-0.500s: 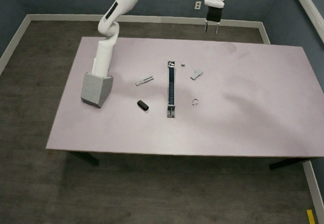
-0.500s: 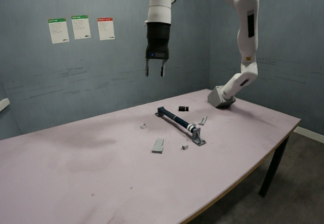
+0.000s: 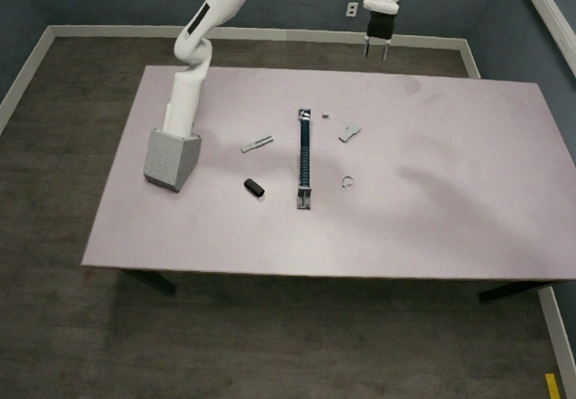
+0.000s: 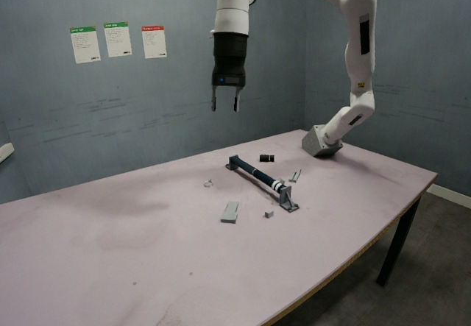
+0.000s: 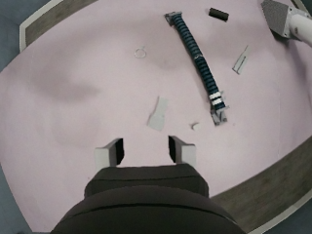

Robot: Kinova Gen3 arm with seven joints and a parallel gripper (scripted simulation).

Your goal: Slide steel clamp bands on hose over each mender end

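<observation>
The grey block lies 11 cm behind my hand, 3 cm to the left of it and 35 cm below it.
</observation>
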